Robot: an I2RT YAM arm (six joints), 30 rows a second.
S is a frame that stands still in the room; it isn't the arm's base.
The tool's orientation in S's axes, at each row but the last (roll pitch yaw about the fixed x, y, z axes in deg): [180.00 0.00 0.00]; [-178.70 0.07 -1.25]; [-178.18 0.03 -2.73]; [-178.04 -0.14 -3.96]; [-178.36 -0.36 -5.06]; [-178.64 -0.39 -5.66]
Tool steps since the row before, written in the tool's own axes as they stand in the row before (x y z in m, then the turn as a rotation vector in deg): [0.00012 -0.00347 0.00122 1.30 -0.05 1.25]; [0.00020 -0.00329 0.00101 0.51 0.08 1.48]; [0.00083 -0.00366 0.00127 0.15 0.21 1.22]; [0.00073 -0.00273 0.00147 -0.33 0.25 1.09]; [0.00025 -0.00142 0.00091 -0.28 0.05 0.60]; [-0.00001 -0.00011 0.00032 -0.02 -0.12 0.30]
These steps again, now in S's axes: [0.00012 0.00347 -0.00122 1.30 0.05 -1.25]; [0.00027 0.00331 -0.00094 0.51 -0.06 -1.48]; [0.00100 0.00365 -0.00115 0.14 -0.18 -1.23]; [0.00092 0.00272 -0.00137 -0.34 -0.19 -1.10]; [0.00038 0.00142 -0.00087 -0.28 -0.01 -0.60]; [0.00000 0.00012 -0.00032 -0.01 0.13 -0.30]
